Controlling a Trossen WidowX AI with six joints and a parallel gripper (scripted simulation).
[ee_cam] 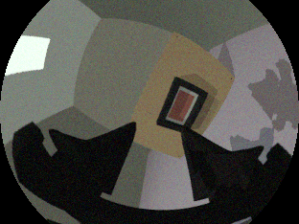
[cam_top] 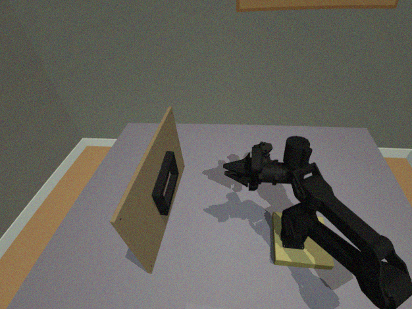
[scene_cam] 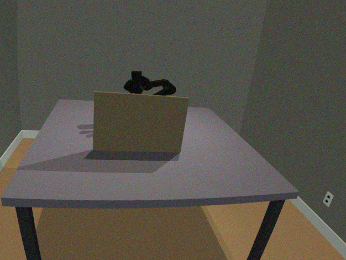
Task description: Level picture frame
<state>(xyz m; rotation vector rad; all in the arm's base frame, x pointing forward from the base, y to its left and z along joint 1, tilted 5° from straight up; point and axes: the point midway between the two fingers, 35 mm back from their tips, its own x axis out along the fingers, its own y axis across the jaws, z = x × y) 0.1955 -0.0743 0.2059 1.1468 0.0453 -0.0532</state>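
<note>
Now: the black picture frame 20 cm ahead of my gripper tip, 9 cm below it and 1 cm to the right of it. The rest, counted from my gripper tip: tan wall board (21 cm ahead, 10 cm below, 1 cm to the right).
</note>
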